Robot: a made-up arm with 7 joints. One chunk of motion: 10 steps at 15 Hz.
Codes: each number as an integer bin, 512 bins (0 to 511) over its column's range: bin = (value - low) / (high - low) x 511, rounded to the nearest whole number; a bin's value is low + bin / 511 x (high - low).
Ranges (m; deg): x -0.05..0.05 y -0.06..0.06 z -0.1..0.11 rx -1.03..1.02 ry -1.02..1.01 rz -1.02..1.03
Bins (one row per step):
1: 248 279 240 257 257 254
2: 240 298 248 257 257 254
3: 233 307 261 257 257 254
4: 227 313 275 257 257 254
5: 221 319 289 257 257 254
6: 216 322 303 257 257 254
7: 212 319 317 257 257 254
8: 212 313 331 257 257 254
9: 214 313 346 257 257 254
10: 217 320 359 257 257 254
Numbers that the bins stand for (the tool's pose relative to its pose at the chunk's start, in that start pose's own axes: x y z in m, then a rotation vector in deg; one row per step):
1: -0.0015 0.0055 -0.0014 0.00 0.00 0.00
2: -0.0030 0.0100 0.0019 0.00 0.00 0.00
3: -0.0044 0.0121 0.0073 0.00 0.00 0.00
4: -0.0056 0.0135 0.0130 0.00 0.00 0.00
5: -0.0068 0.0149 0.0188 0.00 0.00 0.00
6: -0.0077 0.0156 0.0245 0.00 0.00 0.00
7: -0.0085 0.0149 0.0303 0.00 0.00 0.00
8: -0.0085 0.0135 0.0360 0.00 0.00 0.00
9: -0.0081 0.0135 0.0422 0.00 0.00 0.00
10: -0.0075 0.0151 0.0475 0.00 0.00 0.00

